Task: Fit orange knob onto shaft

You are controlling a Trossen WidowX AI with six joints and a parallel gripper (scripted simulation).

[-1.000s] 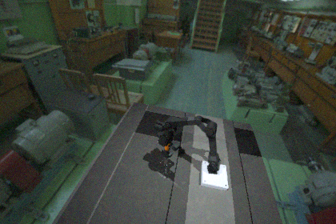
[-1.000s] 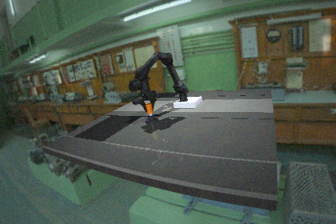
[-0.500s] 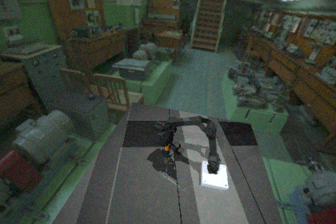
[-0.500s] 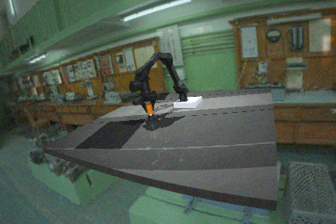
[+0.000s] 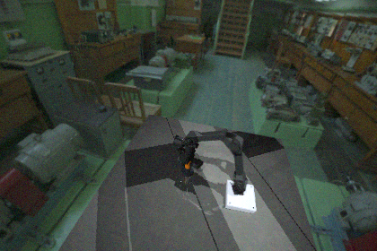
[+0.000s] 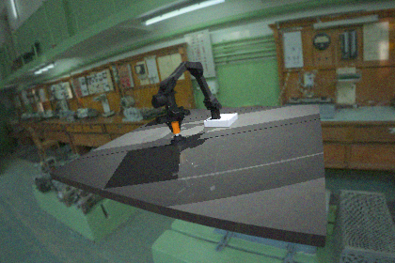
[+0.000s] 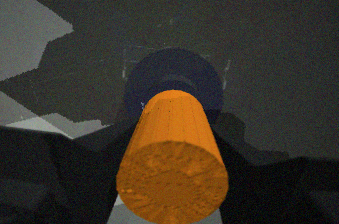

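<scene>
Right now my gripper tip is 4 cm above the silver shaft. Round my gripper tip: orange knob 3 cm above.
</scene>
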